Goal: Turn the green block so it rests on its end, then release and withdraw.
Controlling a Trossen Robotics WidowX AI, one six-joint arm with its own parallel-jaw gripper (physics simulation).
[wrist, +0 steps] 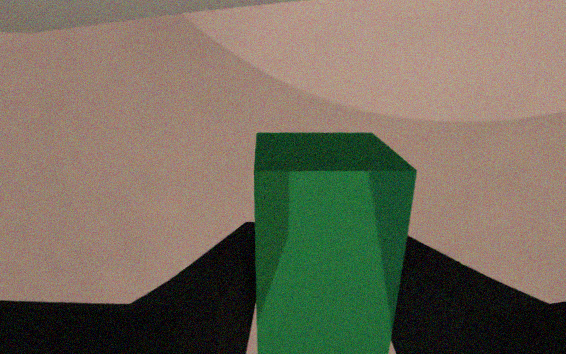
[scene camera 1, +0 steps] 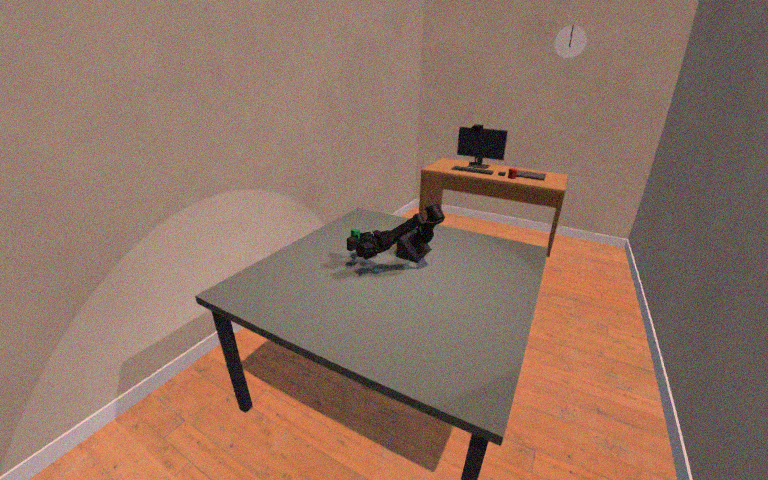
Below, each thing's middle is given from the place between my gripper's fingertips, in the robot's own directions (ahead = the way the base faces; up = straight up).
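Green block [wrist: 332, 210]: my hand 10 mm short of it, 10 mm to the right of it.
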